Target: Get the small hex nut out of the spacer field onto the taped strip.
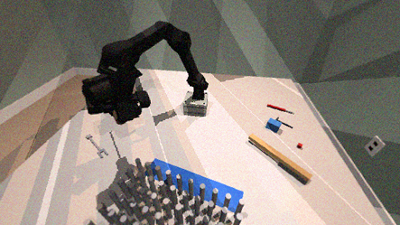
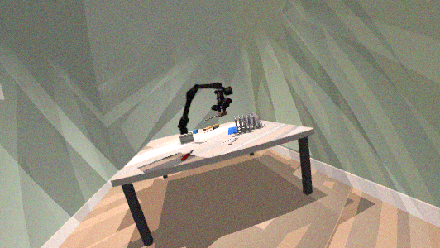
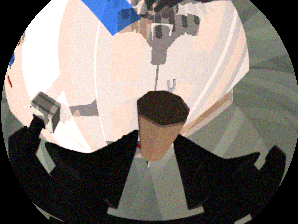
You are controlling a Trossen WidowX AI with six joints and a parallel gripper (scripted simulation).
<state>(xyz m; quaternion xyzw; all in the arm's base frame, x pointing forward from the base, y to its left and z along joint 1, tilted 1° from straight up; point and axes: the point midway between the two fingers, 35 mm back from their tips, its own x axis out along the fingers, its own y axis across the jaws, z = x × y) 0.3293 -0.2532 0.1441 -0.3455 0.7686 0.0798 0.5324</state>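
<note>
Right now the blue taped strip is 130 mm ahead of my gripper tip, 280 mm to the left of it and 200 mm below it. The rest, counted from my gripper tip: grey wrench (160 mm to the right, 190 mm below); then blue block (190 mm behind, 660 mm to the left, 180 mm below); then hook tool (80 mm behind, 70 mm to the right, 10 mm below).
</note>
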